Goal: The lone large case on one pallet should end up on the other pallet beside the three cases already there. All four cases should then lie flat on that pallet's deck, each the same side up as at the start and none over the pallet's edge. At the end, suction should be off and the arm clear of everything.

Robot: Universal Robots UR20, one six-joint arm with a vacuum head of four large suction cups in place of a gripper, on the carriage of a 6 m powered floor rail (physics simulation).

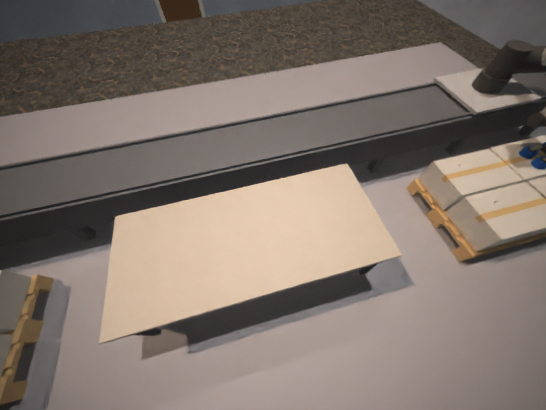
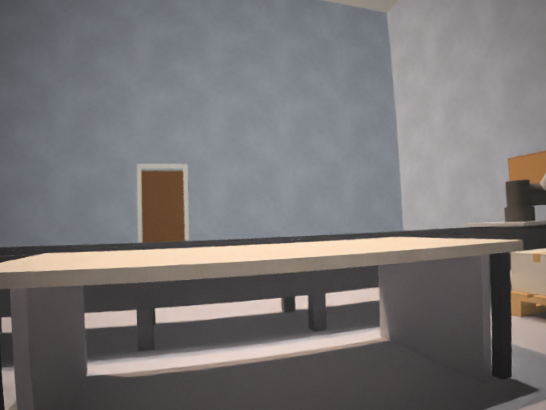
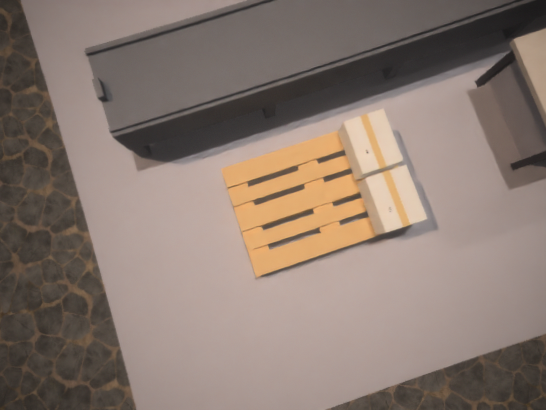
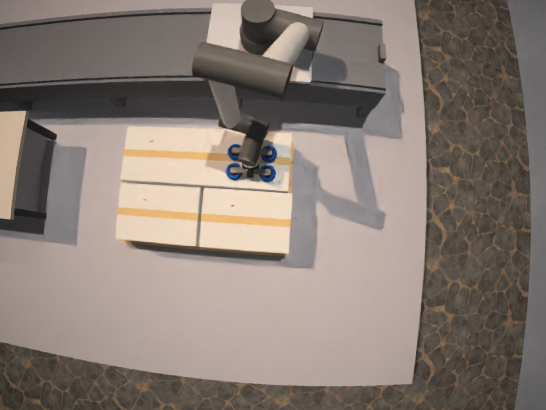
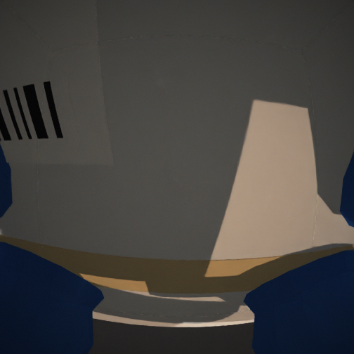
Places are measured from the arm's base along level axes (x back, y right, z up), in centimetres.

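Where they show: arm's base, origin of its link: point(image 1: 485, 87) point(image 2: 520, 221) point(image 4: 259, 39).
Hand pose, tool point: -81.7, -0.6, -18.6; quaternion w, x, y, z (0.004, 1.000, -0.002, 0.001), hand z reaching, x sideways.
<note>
Things, the pixels of their top centre, and the offset from my tool point, as dx, dy, dz. "spot": a spot on its surface instead. Level surfaces: height alone.
- south pallet, a spot on its surface: point(image 1: 436, 218) spot: -18.1, +93.2, -30.6
- back left case, centre of its top: point(image 4: 161, 154) point(image 1: 476, 170) +3.9, +60.5, +0.6
- front left case, centre of its top: point(image 4: 156, 213) point(image 1: 514, 208) -35.7, +60.3, +0.6
- front right case, centre of its top: point(image 4: 245, 220) -36.1, +1.6, +0.6
- table, height of its surface: dz +14.6
The south pallet point(image 1: 436, 218) bears four white cases with tan tape, flat in a two-by-two block. The case under the suction head point(image 1: 534, 157) point(image 4: 251, 162) point(image 5: 175, 225) is the large case point(image 4: 280, 181) point(image 5: 175, 150) at the back right. Its top looks level with the back left case point(image 1: 475, 172) point(image 4: 165, 168), the front left case point(image 1: 510, 212) point(image 4: 157, 230) and the front right case point(image 4: 245, 237). Narrow seams separate the front cases from each other and from the back row. The four blue cups rest on the large case and appear to grip it. Its underside is hidden.
The north pallet point(image 3: 295, 195) holds two smaller white cases point(image 3: 372, 142) point(image 3: 395, 200) at one end. A table point(image 1: 245, 245) point(image 2: 275, 257) stands between the pallets. The floor rail point(image 1: 240, 140) point(image 3: 200, 65) point(image 4: 115, 50) runs behind them, with the arm's carriage point(image 4: 225, 25) near its south end.
</note>
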